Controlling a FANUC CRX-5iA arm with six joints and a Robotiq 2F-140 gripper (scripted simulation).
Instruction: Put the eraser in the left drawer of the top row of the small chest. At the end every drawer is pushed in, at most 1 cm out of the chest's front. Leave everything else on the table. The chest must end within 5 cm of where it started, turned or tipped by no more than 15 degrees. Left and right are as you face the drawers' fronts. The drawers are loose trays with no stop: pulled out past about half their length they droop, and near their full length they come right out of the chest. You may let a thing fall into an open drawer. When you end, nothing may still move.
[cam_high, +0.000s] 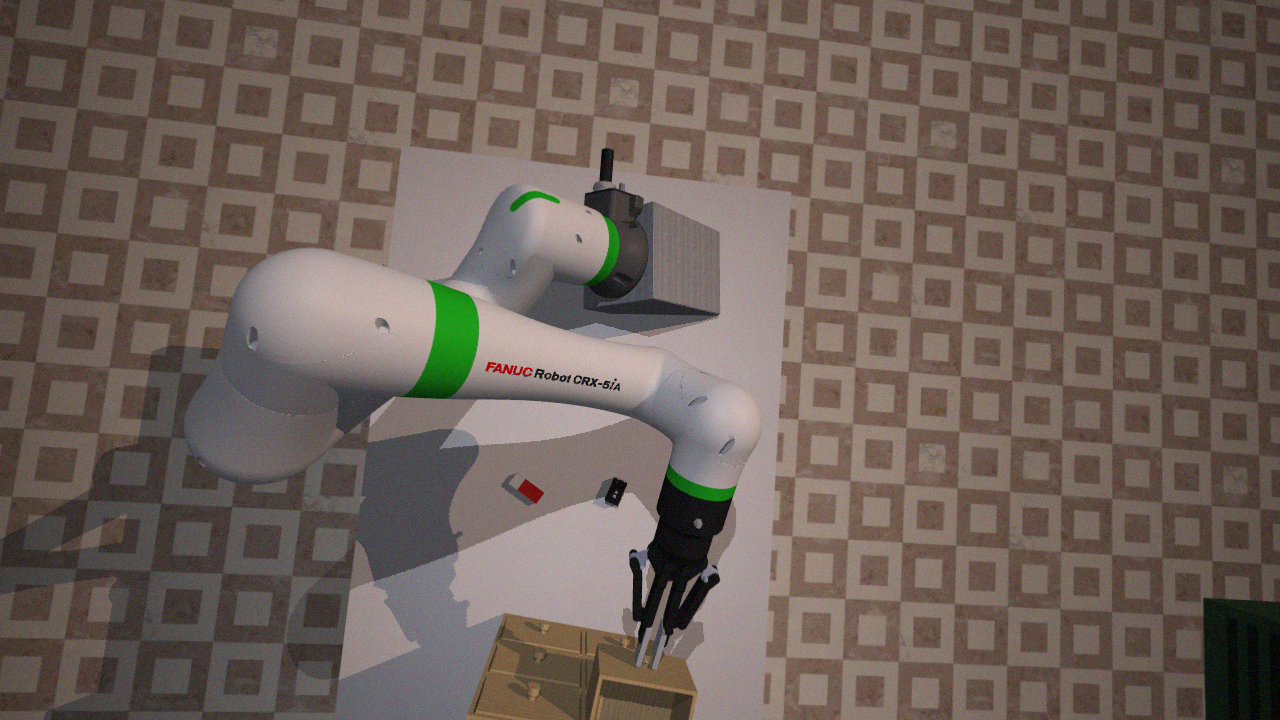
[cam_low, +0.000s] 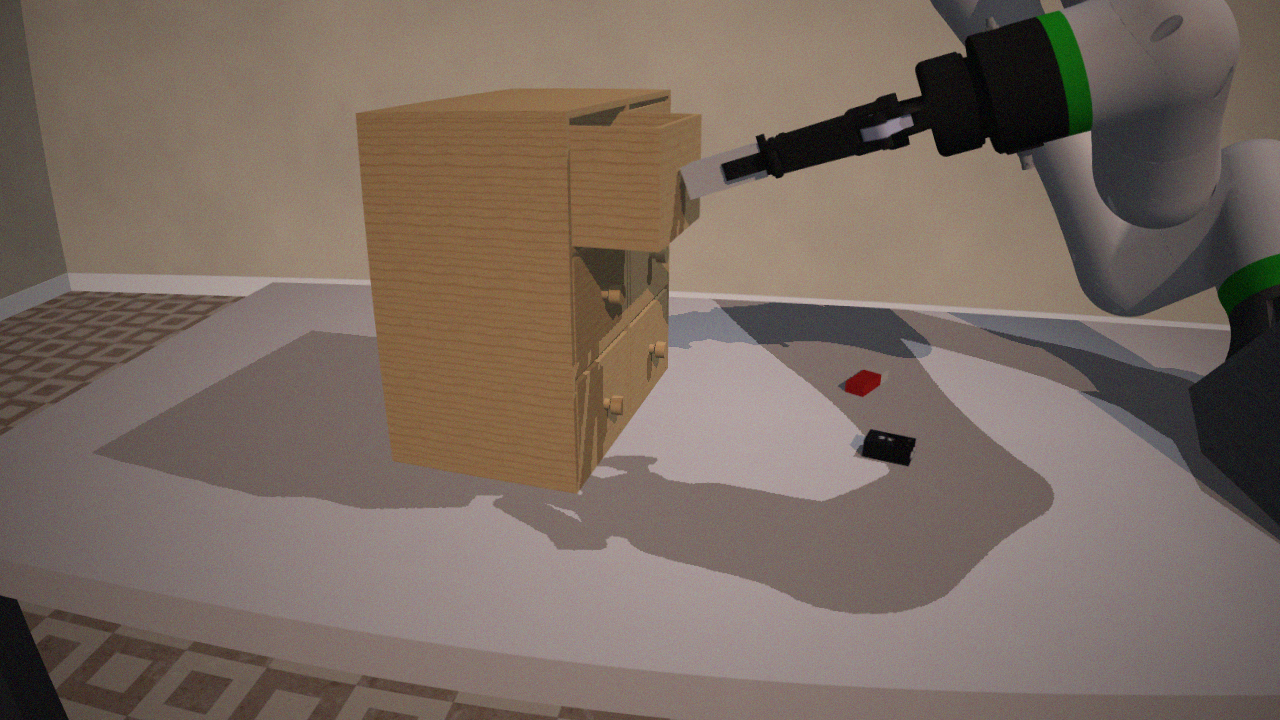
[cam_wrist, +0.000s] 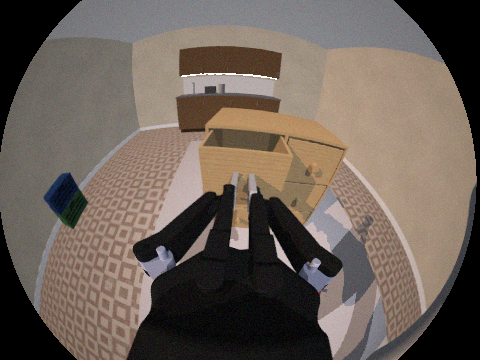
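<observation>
Right now my hand is 270 mm above the eraser, 220 mm to the left of it and 160 mm past it. From my hand the other things lie so: small black block 260 mm below, 170 mm behind, 40 mm to the right.
</observation>
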